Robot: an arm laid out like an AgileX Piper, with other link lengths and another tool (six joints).
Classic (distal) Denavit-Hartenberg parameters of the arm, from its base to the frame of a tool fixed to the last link. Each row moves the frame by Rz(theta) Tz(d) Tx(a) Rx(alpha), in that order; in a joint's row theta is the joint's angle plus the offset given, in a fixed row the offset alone. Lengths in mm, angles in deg.
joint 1: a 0; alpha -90; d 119.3; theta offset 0
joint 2: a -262.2; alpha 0; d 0; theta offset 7.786
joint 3: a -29.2; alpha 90; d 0; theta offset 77.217
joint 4: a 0; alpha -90; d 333.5; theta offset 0
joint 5: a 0; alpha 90; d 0; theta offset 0
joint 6: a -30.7; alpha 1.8; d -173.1; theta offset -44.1
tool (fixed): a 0; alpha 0; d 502.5; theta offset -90
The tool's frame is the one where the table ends.
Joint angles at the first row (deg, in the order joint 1, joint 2, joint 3, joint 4, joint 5, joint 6):
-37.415, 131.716, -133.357, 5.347, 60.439, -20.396
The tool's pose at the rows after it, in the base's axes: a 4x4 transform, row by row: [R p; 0 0 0 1], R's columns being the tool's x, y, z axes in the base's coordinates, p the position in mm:
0.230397 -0.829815 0.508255 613.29; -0.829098 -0.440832 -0.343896 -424.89; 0.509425 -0.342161 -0.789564 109.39; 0 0 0 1
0.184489 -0.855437 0.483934 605.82; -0.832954 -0.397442 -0.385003 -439.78; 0.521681 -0.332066 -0.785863 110.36; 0 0 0 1
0.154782 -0.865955 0.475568 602.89; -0.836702 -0.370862 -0.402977 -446.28; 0.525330 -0.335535 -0.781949 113.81; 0 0 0 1
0.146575 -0.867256 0.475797 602.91; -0.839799 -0.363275 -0.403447 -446.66; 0.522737 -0.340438 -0.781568 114.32; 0 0 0 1
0.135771 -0.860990 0.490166 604.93; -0.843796 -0.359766 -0.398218 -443.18; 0.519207 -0.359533 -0.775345 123.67; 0 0 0 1
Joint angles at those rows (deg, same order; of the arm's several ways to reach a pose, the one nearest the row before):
-37.416, 131.812, -133.359, 3.428, 60.321, -16.411
-37.415, 131.812, -133.358, 0.364, 59.853, -12.744
-37.414, 131.811, -133.713, -0.874, 59.854, -10.623
-37.416, 131.810, -133.754, -0.873, 59.852, -10.102
-37.415, 131.078, -133.758, 0.000, 59.981, -9.886

